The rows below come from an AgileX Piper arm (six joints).
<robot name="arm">
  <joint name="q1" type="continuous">
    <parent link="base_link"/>
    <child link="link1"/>
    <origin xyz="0 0 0.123" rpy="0 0 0"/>
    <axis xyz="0 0 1"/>
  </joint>
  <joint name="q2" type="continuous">
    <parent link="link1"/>
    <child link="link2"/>
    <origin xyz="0 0 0" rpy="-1.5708 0 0"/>
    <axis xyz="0 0 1"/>
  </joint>
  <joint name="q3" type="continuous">
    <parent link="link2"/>
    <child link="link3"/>
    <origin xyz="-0.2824 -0.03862 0" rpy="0 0 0"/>
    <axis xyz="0 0 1"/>
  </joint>
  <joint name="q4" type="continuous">
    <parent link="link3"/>
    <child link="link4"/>
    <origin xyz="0.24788 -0.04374 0" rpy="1.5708 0 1.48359"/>
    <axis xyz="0 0 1"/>
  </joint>
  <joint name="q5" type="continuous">
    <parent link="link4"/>
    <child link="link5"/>
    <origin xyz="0 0 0" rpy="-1.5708 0 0"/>
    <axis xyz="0 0 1"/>
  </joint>
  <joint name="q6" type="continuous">
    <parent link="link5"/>
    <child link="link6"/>
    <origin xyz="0 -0.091 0" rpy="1.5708 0 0"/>
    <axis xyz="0 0 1"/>
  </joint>
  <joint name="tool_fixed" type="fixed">
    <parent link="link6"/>
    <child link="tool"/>
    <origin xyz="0 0 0" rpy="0 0 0"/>
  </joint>
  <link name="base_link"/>
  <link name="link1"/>
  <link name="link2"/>
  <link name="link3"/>
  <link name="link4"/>
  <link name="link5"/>
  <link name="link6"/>
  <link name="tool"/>
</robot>
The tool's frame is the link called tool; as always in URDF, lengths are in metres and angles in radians. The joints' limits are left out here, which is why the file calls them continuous.
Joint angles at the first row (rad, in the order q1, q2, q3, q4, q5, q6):
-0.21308 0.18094 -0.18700 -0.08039 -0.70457 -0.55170
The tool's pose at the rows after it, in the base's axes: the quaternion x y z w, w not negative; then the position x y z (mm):
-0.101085, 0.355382, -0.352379, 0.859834, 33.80, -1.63, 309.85
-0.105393, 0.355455, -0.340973, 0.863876, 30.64, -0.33, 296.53
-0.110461, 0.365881, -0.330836, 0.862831, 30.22, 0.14, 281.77
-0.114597, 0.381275, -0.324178, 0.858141, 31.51, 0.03, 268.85
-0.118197, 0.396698, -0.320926, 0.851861, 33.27, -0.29, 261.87
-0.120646, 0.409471, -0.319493, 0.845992, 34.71, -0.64, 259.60
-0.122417, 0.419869, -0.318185, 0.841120, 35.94, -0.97, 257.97
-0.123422, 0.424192, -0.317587, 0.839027, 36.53, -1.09, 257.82
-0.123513, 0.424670, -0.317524, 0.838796, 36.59, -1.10, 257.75
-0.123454, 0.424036, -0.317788, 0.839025, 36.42, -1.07, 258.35
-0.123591, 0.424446, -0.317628, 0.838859, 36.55, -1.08, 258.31
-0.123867, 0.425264, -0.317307, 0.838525, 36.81, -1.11, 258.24
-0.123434, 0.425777, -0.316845, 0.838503, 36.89, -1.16, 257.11
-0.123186, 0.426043, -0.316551, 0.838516, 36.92, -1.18, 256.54
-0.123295, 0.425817, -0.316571, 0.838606, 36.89, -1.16, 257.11
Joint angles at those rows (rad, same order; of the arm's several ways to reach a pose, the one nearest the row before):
-0.18660 0.11973 -0.13946 -0.07879 -0.70990 -0.55185
-0.16084 0.06969 -0.09240 -0.07784 -0.70408 -0.55170
-0.14139 0.02660 -0.04477 -0.07656 -0.68369 -0.55145
-0.13218 -0.00384 -0.00594 -0.07530 -0.65723 -0.55048
-0.12891 -0.01731 0.01090 -0.07490 -0.62582 -0.55084
-0.12921 -0.02048 0.01162 -0.07533 -0.59471 -0.55044
-0.12924 -0.02130 0.01143 -0.07476 -0.57033 -0.55070
-0.12877 -0.01952 0.00942 -0.07472 -0.56018 -0.55112
-0.12889 -0.01950 0.00939 -0.07489 -0.55910 -0.55091
-0.12904 -0.01951 0.00737 -0.07525 -0.55848 -0.55084
-0.12887 -0.01856 0.00739 -0.07526 -0.55849 -0.55082
-0.12825 -0.01660 0.00739 -0.07486 -0.55850 -0.55132
-0.12868 -0.01847 0.01145 -0.07421 -0.55983 -0.55044
-0.12899 -0.01954 0.01348 -0.07406 -0.56037 -0.54964
-0.12868 -0.01847 0.01145 -0.07421 -0.55983 -0.54979

